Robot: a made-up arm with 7 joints. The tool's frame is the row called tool. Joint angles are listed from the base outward.
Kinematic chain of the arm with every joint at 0, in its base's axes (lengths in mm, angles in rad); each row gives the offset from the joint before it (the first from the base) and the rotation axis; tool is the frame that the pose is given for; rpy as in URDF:
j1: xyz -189.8 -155 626 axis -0.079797 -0.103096 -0.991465
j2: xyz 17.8 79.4 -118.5 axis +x
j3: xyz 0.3 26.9 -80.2 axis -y
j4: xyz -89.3 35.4 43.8 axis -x
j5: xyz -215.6 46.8 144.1 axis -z
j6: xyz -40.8 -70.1 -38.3 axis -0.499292 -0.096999 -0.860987
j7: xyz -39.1 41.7 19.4 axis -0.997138 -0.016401 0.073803
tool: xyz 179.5 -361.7 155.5 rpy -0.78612 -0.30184 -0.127
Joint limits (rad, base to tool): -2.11..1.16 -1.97..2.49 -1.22..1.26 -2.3..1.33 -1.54..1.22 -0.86..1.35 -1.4..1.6
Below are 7 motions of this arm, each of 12 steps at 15 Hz.
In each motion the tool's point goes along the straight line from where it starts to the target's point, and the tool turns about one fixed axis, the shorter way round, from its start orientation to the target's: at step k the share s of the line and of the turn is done. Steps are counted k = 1, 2, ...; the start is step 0. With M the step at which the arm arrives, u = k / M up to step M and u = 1 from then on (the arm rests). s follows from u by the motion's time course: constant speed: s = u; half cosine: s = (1 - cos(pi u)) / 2; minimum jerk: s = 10 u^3 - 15 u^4 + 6 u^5.
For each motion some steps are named. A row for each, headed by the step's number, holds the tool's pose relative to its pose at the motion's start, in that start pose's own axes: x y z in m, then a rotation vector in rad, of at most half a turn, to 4 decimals.
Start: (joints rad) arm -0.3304 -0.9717 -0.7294 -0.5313 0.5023 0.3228 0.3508
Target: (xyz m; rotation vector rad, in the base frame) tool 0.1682 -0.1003 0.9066 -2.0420 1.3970 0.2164
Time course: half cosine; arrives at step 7
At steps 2, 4, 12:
2: 0.0788 0.0282 0.0563 -0.0979 -0.0428 0.1626
4: 0.2558 0.0915 0.1828 -0.3177 -0.1390 0.5281
12: 0.4185 0.1498 0.2990 -0.5198 -0.2275 0.8639

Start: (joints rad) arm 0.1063 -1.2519 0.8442 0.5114 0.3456 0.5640 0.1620
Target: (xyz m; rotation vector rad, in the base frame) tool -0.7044 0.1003 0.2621 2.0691 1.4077 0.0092
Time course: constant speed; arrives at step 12
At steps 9, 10, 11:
9: 0.0174 0.0094 0.1987 -0.0513 -0.8274 -0.0693
10: 0.0193 0.0104 0.2208 -0.0570 -0.9193 -0.0770
11: 0.0213 0.0115 0.2428 -0.0627 -1.0113 -0.0847

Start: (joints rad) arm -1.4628 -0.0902 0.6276 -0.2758 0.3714 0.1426 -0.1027
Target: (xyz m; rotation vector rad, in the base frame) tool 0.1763 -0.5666 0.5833 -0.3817 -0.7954 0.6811
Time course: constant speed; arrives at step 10
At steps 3, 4, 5, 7, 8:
3: 0.0796 -0.0169 0.0322 -0.1464 -0.0435 0.0847
4: 0.1062 -0.0226 0.0429 -0.1951 -0.0580 0.1130
5: 0.1327 -0.0282 0.0536 -0.2439 -0.0725 0.1412
7: 0.1858 -0.0395 0.0750 -0.3415 -0.1015 0.1977
8: 0.2123 -0.0451 0.0857 -0.3903 -0.1160 0.2260

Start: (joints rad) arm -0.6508 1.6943 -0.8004 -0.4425 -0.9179 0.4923 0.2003
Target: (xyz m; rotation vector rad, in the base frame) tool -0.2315 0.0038 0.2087 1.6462 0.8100 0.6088
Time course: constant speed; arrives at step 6
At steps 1, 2, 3, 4, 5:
1: -0.0182 0.0203 -0.0349 0.1045 0.0245 -0.0416
2: -0.0364 0.0406 -0.0699 0.2090 0.0491 -0.0833
3: -0.0546 0.0610 -0.1048 0.3135 0.0736 -0.1249
4: -0.0728 0.0813 -0.1398 0.4180 0.0982 -0.1665
5: -0.0910 0.1016 -0.1747 0.5225 0.1227 -0.2082

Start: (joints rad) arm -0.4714 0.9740 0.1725 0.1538 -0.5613 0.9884 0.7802
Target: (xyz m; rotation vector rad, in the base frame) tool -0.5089 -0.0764 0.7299 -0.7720 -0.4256 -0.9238
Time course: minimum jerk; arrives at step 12
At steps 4, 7, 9, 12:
4: -0.0379 0.0518 0.0668 0.0346 0.0652 -0.1363
7: -0.1179 0.1611 0.2080 0.1077 0.2031 -0.4242
9: -0.1618 0.2211 0.2854 0.1477 0.2787 -0.5820
12: -0.1804 0.2466 0.3183 0.1648 0.3109 -0.6492

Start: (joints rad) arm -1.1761 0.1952 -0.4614 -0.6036 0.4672 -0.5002 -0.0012
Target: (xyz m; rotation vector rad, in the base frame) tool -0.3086 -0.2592 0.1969 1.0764 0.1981 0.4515
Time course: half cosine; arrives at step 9
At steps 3, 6, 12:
3: 0.0279 0.0633 -0.0730 0.2277 -0.1844 -0.0099
6: 0.0837 0.1900 -0.2189 0.6831 -0.5531 -0.0297
12: 0.1116 0.2533 -0.2918 0.9108 -0.7375 -0.0396

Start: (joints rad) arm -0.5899 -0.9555 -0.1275 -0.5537 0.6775 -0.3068 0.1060
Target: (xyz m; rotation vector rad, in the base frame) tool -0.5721 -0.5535 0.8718 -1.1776 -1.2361 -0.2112
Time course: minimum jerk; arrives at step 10
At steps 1, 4, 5, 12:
1: -0.0013 -0.0010 -0.0006 -0.0015 -0.0058 -0.0042
4: -0.0476 -0.0370 -0.0231 -0.0540 -0.2159 -0.1559
5: -0.0749 -0.0582 -0.0364 -0.0851 -0.3400 -0.2455
12: -0.1498 -0.1165 -0.0728 -0.1702 -0.6800 -0.4910

